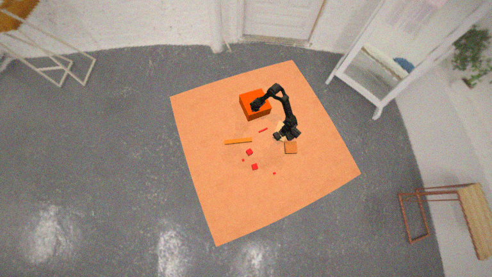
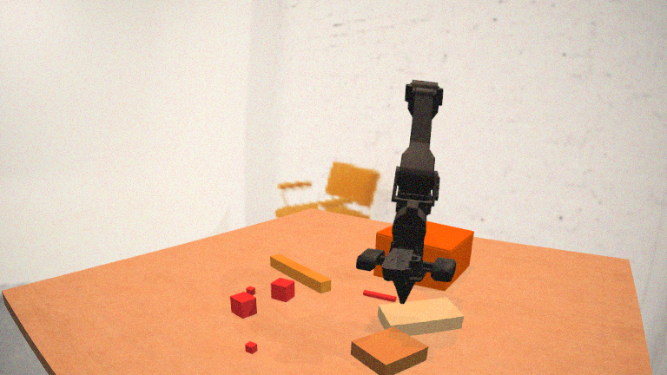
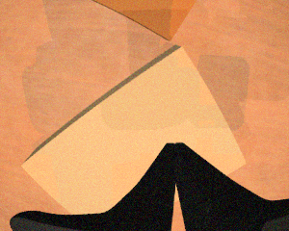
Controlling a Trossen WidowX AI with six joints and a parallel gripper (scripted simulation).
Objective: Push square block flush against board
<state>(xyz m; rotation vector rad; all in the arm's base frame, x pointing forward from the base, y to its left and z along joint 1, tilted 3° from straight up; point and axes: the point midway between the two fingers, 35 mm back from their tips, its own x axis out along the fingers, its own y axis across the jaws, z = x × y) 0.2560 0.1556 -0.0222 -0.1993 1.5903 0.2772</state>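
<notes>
My gripper tip is 4 cm past the board, 4 cm above it and 2 cm to the right of it. Also, from my gripper tip: long orange bar: 35 cm to the right, 5 cm behind, 4 cm below; square block: 11 cm ahead, 5 cm to the left, 4 cm below; thin red stick: 12 cm to the right, 9 cm behind, 5 cm below.
</notes>
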